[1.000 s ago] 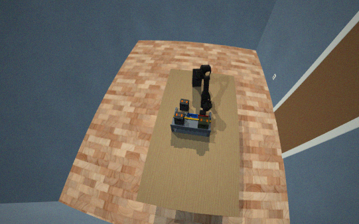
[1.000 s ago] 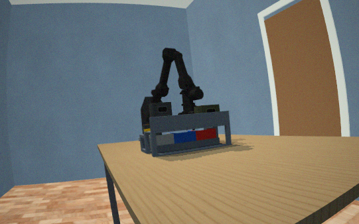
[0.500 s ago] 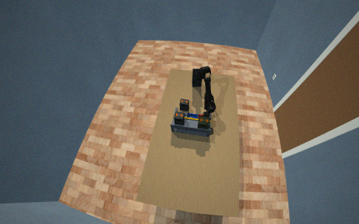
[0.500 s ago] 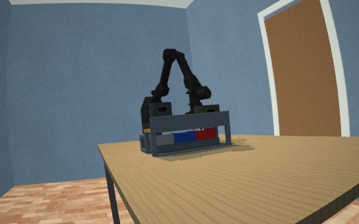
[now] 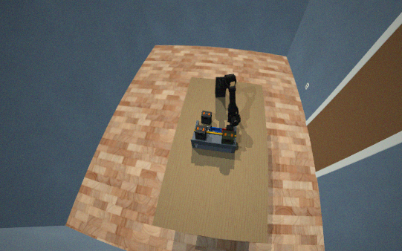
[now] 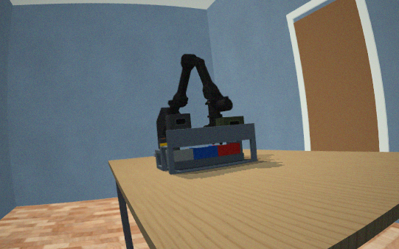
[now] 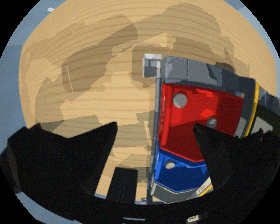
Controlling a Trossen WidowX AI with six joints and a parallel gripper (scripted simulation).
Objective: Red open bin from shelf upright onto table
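Right now the red bin is 8 cm ahead of my hand, 7 cm below it and 1 cm to the left of it. The rest, counted from my hand: blue bin 10 cm to the right, 10 cm ahead, 7 cm below; grey bin 21 cm to the right, 13 cm ahead, 7 cm below.
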